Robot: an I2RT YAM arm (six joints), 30 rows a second.
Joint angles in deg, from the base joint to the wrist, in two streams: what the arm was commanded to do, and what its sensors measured. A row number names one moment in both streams.
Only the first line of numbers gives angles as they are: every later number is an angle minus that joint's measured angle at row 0.
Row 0, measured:
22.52 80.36 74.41 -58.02 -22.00 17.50
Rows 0 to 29, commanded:
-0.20 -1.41 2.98 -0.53 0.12 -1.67
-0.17 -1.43 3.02 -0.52 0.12 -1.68
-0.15 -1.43 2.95 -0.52 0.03 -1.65
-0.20 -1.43 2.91 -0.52 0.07 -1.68
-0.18 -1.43 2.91 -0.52 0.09 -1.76
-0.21 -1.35 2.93 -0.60 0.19 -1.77
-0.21 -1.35 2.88 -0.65 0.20 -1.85
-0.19 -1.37 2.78 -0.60 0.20 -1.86
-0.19 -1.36 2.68 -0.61 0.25 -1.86
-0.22 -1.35 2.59 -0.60 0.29 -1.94
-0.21 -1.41 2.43 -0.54 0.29 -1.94
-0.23 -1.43 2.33 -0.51 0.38 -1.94
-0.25 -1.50 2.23 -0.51 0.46 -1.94
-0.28 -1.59 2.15 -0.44 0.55 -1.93
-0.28 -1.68 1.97 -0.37 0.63 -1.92
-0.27 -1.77 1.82 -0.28 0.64 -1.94
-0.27 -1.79 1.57 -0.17 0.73 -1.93
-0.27 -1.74 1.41 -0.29 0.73 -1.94
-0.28 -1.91 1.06 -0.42 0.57 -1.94
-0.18 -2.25 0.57 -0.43 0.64 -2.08
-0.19 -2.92 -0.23 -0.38 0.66 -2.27
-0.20 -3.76 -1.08 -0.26 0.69 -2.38
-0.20 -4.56 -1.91 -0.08 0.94 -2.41
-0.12 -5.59 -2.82 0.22 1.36 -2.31
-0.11 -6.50 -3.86 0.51 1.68 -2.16
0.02 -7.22 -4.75 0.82 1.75 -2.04
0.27 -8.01 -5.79 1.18 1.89 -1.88
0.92 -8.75 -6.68 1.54 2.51 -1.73
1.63 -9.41 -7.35 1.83 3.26 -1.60
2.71 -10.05 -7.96 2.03 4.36 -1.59
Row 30, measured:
0.99 -8.13 -5.53 0.88 2.03 0.02
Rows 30 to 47, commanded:
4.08 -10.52 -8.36 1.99 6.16 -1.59
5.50 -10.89 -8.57 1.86 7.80 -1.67
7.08 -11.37 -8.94 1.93 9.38 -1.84
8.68 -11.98 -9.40 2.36 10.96 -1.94
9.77 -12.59 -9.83 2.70 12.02 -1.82
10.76 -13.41 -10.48 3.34 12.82 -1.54
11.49 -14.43 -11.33 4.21 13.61 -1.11
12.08 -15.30 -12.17 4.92 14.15 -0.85
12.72 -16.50 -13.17 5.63 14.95 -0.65
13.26 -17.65 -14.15 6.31 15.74 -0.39
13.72 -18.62 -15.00 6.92 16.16 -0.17
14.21 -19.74 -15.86 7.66 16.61 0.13
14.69 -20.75 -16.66 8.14 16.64 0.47
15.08 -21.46 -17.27 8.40 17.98 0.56
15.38 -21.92 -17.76 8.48 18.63 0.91
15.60 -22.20 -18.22 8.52 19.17 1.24
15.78 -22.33 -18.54 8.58 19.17 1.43
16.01 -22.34 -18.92 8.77 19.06 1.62
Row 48, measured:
15.35 -21.58 -16.98 6.56 16.31 0.28
